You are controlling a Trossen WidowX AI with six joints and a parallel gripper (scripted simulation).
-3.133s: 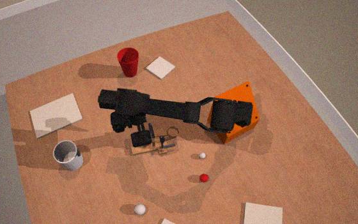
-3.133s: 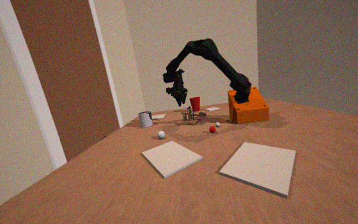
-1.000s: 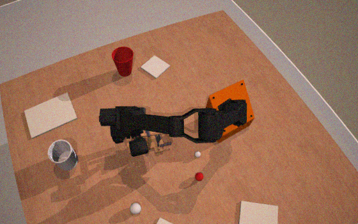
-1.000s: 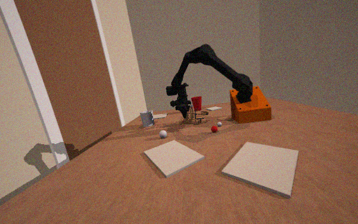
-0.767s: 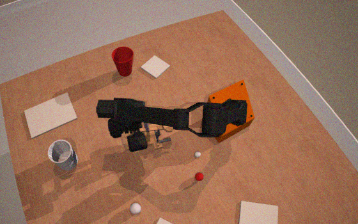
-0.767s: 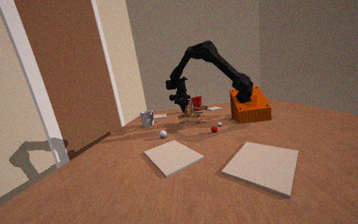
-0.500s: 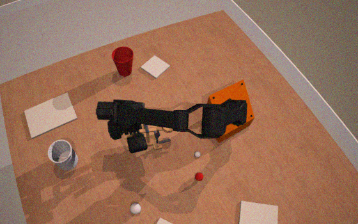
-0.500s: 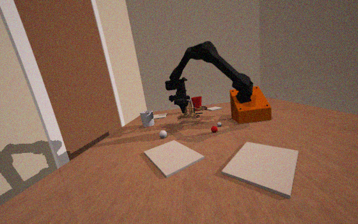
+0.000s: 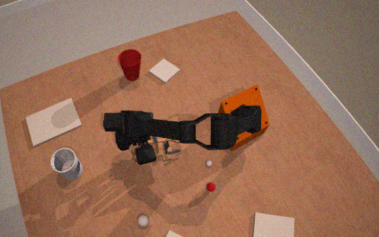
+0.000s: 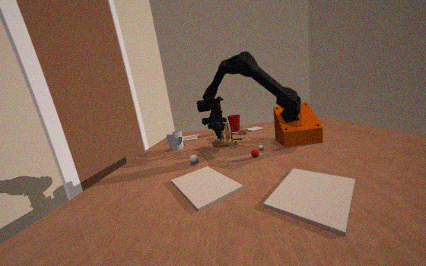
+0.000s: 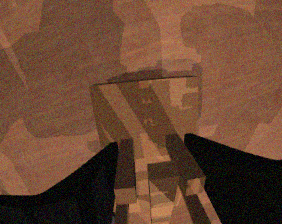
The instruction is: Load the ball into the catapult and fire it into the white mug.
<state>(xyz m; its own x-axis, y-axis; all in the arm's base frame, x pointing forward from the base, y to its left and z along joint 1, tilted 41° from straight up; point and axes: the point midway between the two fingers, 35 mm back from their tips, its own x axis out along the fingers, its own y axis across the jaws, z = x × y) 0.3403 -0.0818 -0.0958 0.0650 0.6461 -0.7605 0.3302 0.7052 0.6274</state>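
Now: gripper tip 250 mm to the right of the red ball, 120 mm past it and 30 mm above it. Round my gripper tip: larger white ball (220 mm to the left, 140 mm ahead, 30 mm below); then wooden catapult (60 mm behind, 40 mm to the left, 20 mm above); then small white ball (180 mm to the left, 170 mm behind, 30 mm below).
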